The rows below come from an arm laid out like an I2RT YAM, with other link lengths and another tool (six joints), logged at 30 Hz.
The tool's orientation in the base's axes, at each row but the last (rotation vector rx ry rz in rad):
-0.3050, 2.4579, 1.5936
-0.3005, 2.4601, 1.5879
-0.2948, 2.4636, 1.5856
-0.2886, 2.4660, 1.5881
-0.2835, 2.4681, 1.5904
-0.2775, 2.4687, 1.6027
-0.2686, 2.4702, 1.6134
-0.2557, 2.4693, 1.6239
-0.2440, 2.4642, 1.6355
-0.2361, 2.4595, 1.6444
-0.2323, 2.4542, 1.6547
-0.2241, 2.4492, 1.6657
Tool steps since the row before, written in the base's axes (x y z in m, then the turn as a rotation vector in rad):
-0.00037, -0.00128, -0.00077, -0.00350, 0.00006, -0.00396
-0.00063, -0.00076, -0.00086, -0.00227, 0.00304, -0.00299
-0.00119, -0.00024, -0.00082, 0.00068, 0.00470, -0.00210
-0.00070, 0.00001, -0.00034, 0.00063, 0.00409, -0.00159
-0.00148, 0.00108, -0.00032, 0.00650, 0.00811, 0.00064
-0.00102, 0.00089, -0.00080, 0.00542, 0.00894, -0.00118
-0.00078, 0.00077, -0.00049, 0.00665, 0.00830, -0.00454
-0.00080, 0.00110, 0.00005, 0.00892, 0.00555, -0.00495
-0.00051, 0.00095, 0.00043, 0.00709, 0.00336, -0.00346
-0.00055, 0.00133, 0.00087, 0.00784, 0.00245, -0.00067
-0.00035, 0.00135, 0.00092, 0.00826, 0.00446, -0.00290
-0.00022, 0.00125, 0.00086, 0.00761, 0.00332, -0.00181
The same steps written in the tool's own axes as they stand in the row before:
0.00065, -0.00108, -0.00088, 0.00444, -0.00247, 0.00146
0.00089, -0.00088, -0.00038, 0.00281, -0.00076, 0.00386
0.00138, -0.00049, 0.00005, -0.00037, -0.00011, 0.00518
0.00076, -0.00011, 0.00011, -0.00042, 0.00010, 0.00441
0.00145, 0.00055, 0.00103, -0.00689, 0.00215, 0.00751
0.00114, -0.00009, 0.00108, -0.00543, 0.00115, 0.00894
0.00083, 0.00006, 0.00086, -0.00576, -0.00238, 0.00974
0.00071, 0.00066, 0.00095, -0.00773, -0.00436, 0.00749
0.00036, 0.00087, 0.00068, -0.00621, -0.00344, 0.00480
0.00029, 0.00141, 0.00087, -0.00756, -0.00145, 0.00295
0.00009, 0.00141, 0.00089, -0.00752, -0.00281, 0.00566
-0.00001, 0.00128, 0.00084, -0.00710, -0.00210, 0.00417

